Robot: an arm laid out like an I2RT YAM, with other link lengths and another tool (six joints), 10 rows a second.
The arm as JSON. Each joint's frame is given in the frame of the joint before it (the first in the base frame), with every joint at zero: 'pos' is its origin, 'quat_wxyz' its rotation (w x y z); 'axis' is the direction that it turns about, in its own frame. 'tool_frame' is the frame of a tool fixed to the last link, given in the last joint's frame.
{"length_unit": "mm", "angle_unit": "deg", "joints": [
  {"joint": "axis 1", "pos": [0.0, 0.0, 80.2], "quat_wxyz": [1.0, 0.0, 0.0, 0.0], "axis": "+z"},
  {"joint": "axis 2", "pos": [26.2, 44.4, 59.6], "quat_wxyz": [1.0, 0.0, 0.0, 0.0], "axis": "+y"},
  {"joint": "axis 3", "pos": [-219.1, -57.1, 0.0], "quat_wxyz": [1.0, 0.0, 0.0, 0.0], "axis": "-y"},
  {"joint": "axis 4", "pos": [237.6, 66.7, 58.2], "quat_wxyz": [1.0, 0.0, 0.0, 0.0], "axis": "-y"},
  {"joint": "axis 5", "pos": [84.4, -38.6, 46.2], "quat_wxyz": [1.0, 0.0, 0.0, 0.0], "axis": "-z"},
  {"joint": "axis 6", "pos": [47.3, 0.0, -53.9], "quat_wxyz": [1.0, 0.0, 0.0, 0.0], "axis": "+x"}
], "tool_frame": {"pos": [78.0, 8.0, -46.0], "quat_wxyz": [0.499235, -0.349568, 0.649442, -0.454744]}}
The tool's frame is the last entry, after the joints.
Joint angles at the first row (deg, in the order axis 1, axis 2, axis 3, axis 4, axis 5, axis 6):
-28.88 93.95 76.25 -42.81 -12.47 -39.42
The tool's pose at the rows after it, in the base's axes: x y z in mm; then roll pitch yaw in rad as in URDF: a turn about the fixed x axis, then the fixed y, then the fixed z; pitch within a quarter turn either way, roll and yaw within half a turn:
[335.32, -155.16, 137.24, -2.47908, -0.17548, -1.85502]
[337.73, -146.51, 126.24, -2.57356, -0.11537, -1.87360]
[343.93, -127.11, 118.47, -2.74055, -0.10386, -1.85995]
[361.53, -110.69, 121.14, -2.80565, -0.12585, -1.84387]
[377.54, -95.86, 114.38, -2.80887, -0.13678, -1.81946]
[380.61, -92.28, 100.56, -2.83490, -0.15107, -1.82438]
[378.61, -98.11, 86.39, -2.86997, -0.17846, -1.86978]
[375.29, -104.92, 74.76, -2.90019, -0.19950, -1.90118]
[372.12, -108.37, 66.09, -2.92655, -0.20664, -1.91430]
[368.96, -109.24, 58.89, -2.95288, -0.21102, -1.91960]
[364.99, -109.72, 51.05, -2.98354, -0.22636, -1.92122]
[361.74, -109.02, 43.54, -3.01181, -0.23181, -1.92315]
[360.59, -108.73, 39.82, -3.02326, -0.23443, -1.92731]
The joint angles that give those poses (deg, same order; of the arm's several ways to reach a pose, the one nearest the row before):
-28.86 94.83 76.49 -36.80 -14.28 -36.58
-28.08 99.59 80.66 -41.25 -14.81 -33.02
-24.45 108.05 90.78 -51.66 -12.34 -29.80
-20.47 114.59 100.40 -57.76 -9.61 -27.03
-17.39 117.95 103.52 -57.43 -8.47 -25.58
-16.47 120.22 103.63 -56.55 -7.20 -24.49
-16.88 122.45 103.63 -56.07 -4.97 -22.50
-17.63 124.29 103.63 -55.88 -3.49 -21.45
-18.15 125.67 103.63 -55.96 -3.01 -21.02
-18.37 126.82 103.63 -56.27 -2.72 -20.67
-18.37 128.11 103.63 -56.71 -1.82 -20.34
-18.37 129.36 103.64 -57.04 -1.50 -19.90
-18.37 129.97 103.64 -57.06 -1.32 -19.53

